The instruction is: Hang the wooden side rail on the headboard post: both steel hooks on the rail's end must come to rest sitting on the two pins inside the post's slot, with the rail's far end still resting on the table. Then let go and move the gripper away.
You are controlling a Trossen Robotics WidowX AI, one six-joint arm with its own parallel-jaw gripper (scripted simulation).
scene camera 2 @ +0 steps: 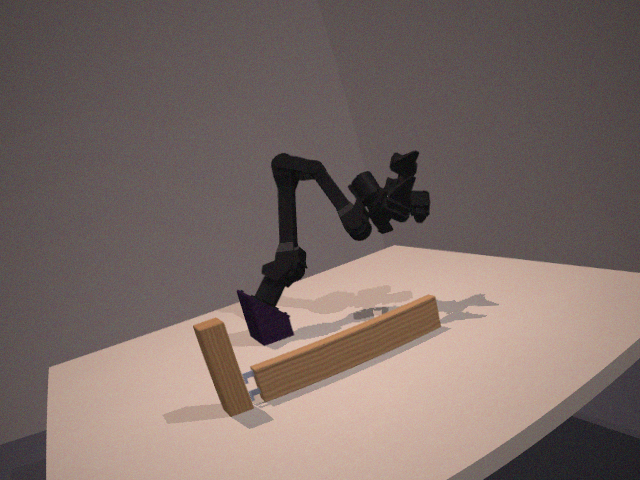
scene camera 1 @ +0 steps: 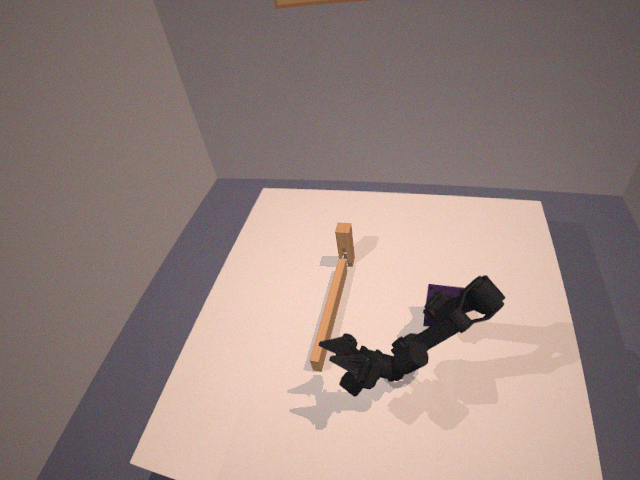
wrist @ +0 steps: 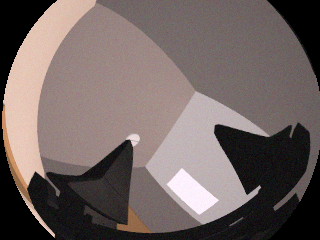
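Note:
Scene camera 1 shows my gripper, open and holding nothing. The wrist view shows my gripper as well. I also see a headboard post and a wooden side rail.

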